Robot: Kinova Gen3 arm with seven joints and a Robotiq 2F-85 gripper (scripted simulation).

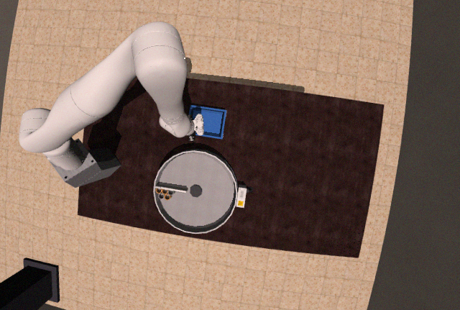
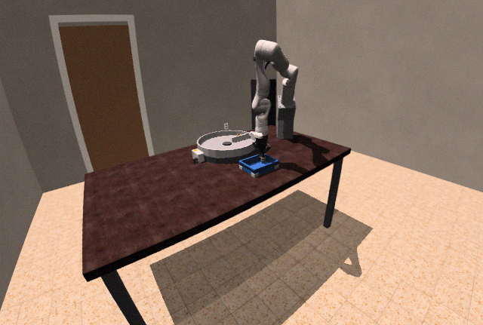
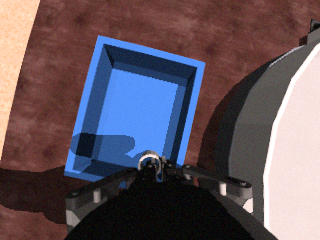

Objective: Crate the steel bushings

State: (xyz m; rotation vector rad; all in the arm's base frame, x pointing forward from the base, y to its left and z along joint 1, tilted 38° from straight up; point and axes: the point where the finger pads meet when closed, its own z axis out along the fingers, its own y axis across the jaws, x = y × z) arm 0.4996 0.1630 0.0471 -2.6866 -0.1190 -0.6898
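Now: hand 6 cm short of the blue crate, 4 cm to the right of it and 3 cm above it. Also, from my hand: round grey turning table 4 cm ahead, 32 cm to the right.
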